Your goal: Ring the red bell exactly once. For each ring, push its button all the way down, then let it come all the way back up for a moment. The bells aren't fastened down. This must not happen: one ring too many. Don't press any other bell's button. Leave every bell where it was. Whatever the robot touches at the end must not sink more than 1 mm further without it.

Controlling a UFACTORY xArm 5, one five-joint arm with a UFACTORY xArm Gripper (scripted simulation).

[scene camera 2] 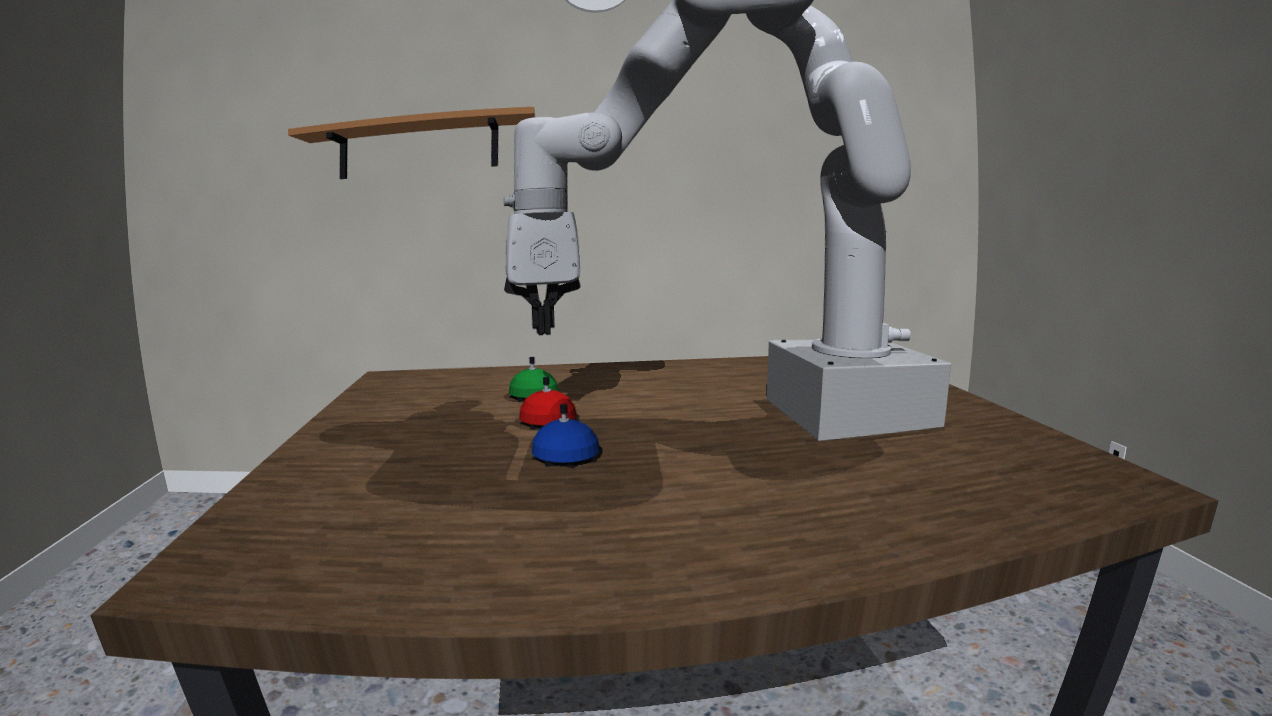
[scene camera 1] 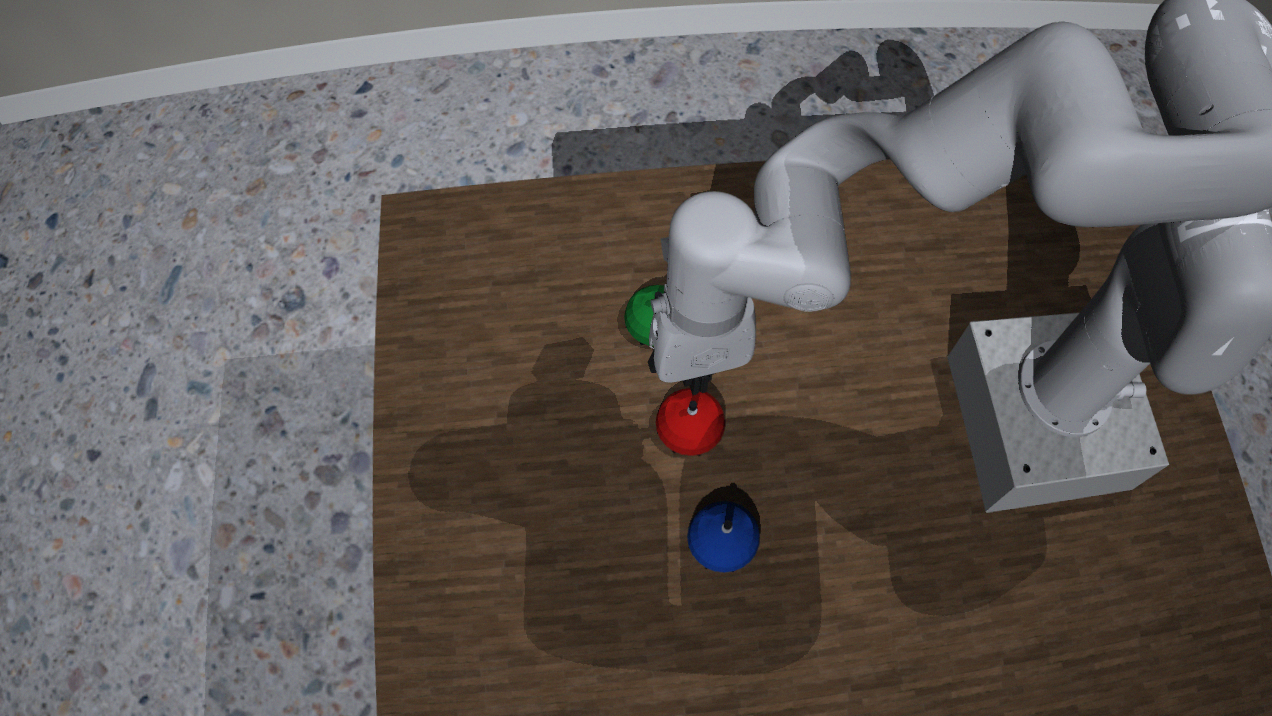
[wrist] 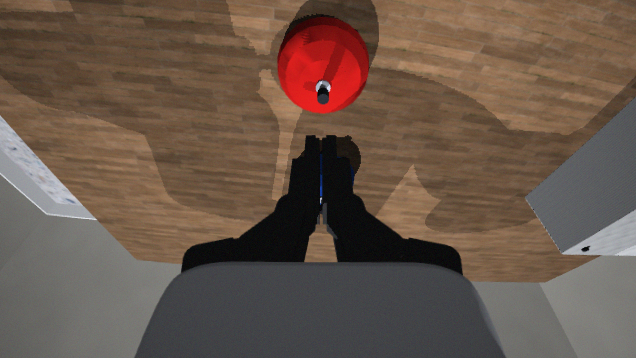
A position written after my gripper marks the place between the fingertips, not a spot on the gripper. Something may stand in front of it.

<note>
I see my gripper [scene camera 2: 543, 333], a blue bell [scene camera 1: 714, 544] and a green bell [scene camera 1: 638, 315].
The blue bell shows as well in scene camera 2 [scene camera 2: 566, 440]. The green bell also shows in scene camera 2 [scene camera 2: 528, 381]. My gripper is seen too in scene camera 1 [scene camera 1: 695, 382] and in the wrist view [wrist: 321, 154]. The wrist view misses the green bell: it is out of frame.
</note>
